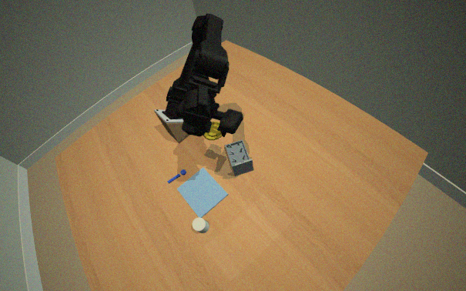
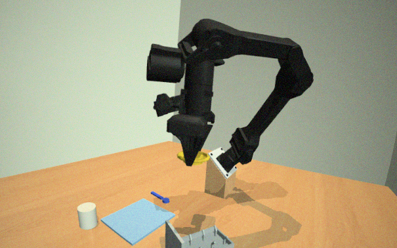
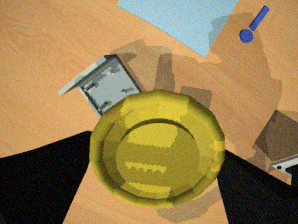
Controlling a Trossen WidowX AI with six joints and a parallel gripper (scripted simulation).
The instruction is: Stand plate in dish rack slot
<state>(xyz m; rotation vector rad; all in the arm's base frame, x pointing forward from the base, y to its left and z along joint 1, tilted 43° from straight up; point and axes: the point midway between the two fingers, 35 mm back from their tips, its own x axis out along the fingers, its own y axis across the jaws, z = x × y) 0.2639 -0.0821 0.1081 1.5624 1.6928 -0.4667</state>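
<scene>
Now: gripper tip 3 cm short of the grey dish rack, 5 cm to the right of it and 17 cm above it. Round my gripper tip: small blue spoon (10 cm behind, 16 cm to the right, 19 cm below); yellow plate (1 cm above); white cup (11 cm ahead, 23 cm to the right, 17 cm below).
</scene>
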